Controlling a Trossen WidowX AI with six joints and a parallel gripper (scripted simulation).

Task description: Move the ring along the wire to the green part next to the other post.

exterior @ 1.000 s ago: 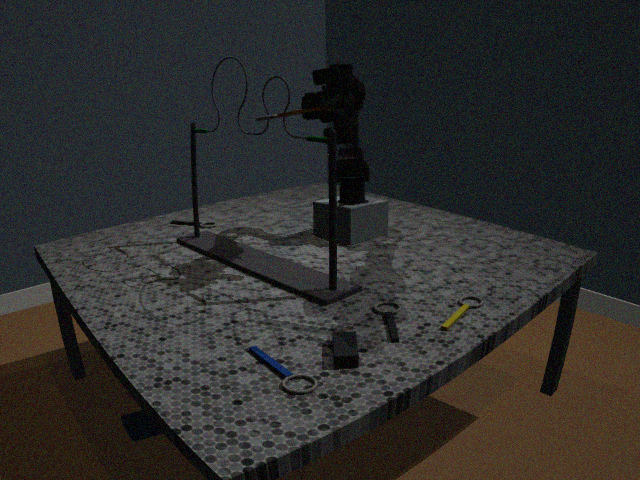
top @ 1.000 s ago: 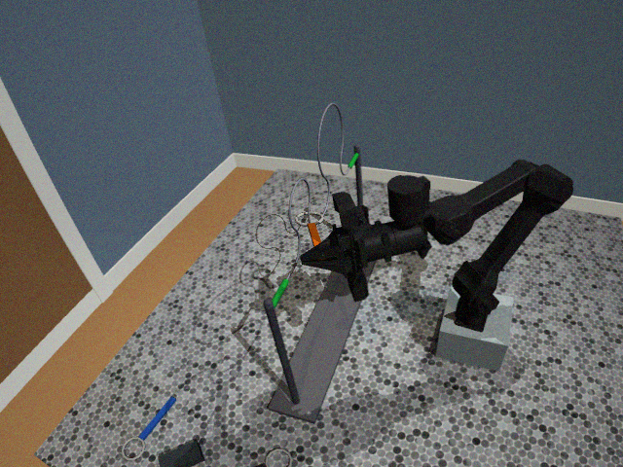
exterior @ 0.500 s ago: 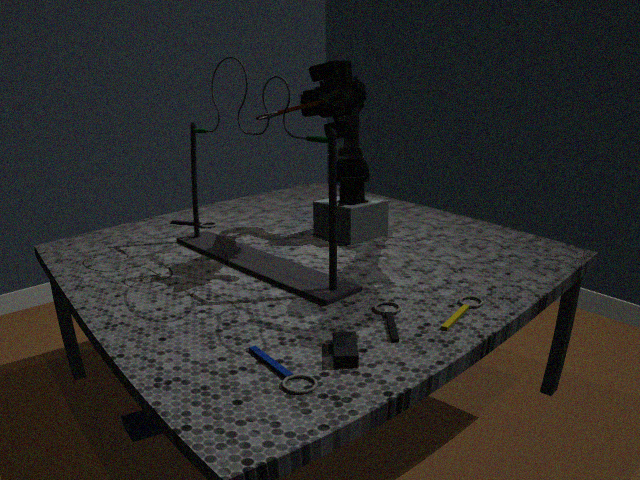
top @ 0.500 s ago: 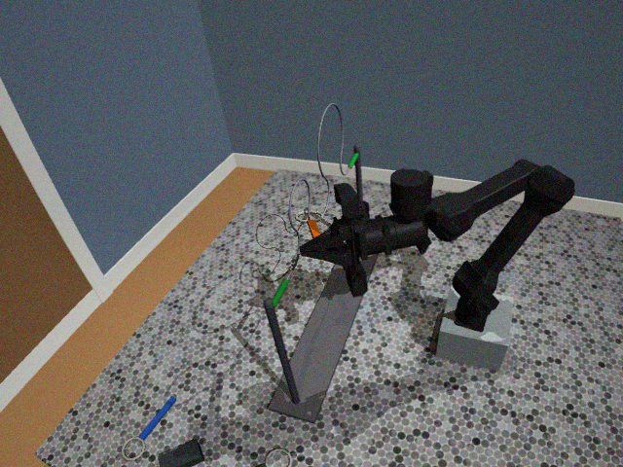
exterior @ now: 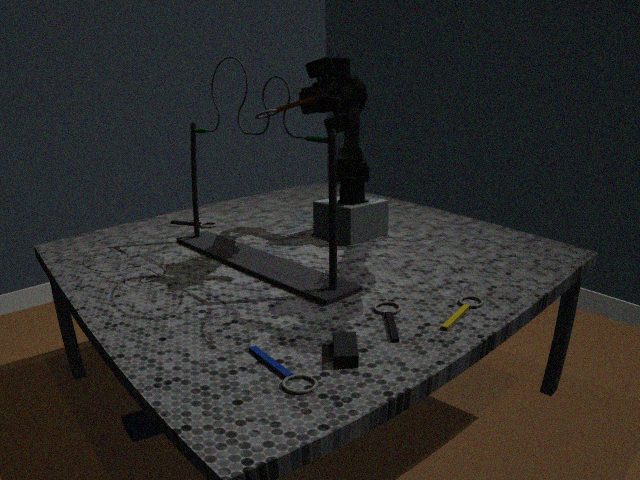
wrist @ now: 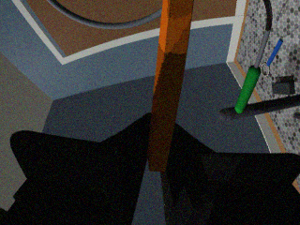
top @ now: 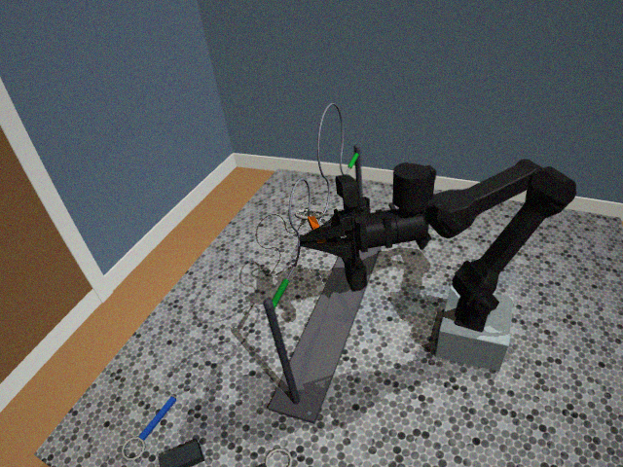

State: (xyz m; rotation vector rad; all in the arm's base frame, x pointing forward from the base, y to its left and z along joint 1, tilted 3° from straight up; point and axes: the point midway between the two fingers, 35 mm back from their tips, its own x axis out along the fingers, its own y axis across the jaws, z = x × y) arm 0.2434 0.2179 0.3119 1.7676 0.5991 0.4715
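Now: gripper tip 30 mm short of the orange-handled ring, 90 mm to the left of it and 30 mm above it. The rest, counted from my gripper tip: yellow-handled ring (120 mm behind, 330 mm to the left, 420 mm below); then blue-handled ring (300 mm ahead, 310 mm to the left, 420 mm below); then dark block (180 mm ahead, 310 mm to the left, 410 mm below).
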